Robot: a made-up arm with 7 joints. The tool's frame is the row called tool.
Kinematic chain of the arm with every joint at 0, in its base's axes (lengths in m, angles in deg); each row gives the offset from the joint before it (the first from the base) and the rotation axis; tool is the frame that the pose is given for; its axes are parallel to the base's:
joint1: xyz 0 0 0.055 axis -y
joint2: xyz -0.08 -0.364 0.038 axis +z
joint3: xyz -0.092 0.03 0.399 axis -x
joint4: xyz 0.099 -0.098 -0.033 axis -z
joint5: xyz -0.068 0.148 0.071 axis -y
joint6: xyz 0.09 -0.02 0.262 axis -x
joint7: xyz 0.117 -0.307 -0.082 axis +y
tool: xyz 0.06 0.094 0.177
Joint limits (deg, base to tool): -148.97..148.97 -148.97..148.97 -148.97..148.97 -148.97..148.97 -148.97..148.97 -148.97..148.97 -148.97..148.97
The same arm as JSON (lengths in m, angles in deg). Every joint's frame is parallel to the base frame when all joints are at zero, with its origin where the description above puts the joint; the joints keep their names.
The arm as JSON. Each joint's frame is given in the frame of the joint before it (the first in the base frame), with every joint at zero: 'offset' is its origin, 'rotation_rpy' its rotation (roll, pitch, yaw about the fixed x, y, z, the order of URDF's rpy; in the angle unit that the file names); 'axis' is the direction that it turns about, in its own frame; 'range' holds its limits. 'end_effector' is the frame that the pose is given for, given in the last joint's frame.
{
  "length_unit": "m",
  "angle_unit": "deg",
  "chain": [
    {
      "id": "joint1",
      "offset": [
        0.0,
        0.0,
        0.055
      ],
      "rotation_rpy": [
        0.0,
        0.0,
        0.0
      ],
      "axis": "-y",
      "range": [
        -148.97,
        148.97
      ]
    },
    {
      "id": "joint2",
      "offset": [
        -0.08,
        -0.364,
        0.038
      ],
      "rotation_rpy": [
        0.0,
        0.0,
        0.0
      ],
      "axis": "+z",
      "range": [
        -148.97,
        148.97
      ]
    },
    {
      "id": "joint3",
      "offset": [
        -0.092,
        0.03,
        0.399
      ],
      "rotation_rpy": [
        0.0,
        0.0,
        0.0
      ],
      "axis": "-x",
      "range": [
        -148.97,
        148.97
      ]
    },
    {
      "id": "joint4",
      "offset": [
        0.099,
        -0.098,
        -0.033
      ],
      "rotation_rpy": [
        0.0,
        0.0,
        0.0
      ],
      "axis": "-z",
      "range": [
        -148.97,
        148.97
      ]
    },
    {
      "id": "joint5",
      "offset": [
        -0.068,
        0.148,
        0.071
      ],
      "rotation_rpy": [
        0.0,
        0.0,
        0.0
      ],
      "axis": "-y",
      "range": [
        -148.97,
        148.97
      ]
    },
    {
      "id": "joint6",
      "offset": [
        0.09,
        -0.02,
        0.262
      ],
      "rotation_rpy": [
        0.0,
        0.0,
        0.0
      ],
      "axis": "-x",
      "range": [
        -148.97,
        148.97
      ]
    },
    {
      "id": "joint7",
      "offset": [
        0.117,
        -0.307,
        -0.082
      ],
      "rotation_rpy": [
        0.0,
        0.0,
        0.0
      ],
      "axis": "+y",
      "range": [
        -148.97,
        148.97
      ]
    }
  ],
  "end_effector": {
    "offset": [
      0.06,
      0.094,
      0.177
    ],
    "rotation_rpy": [
      0.0,
      0.0,
      0.0
    ]
  }
}

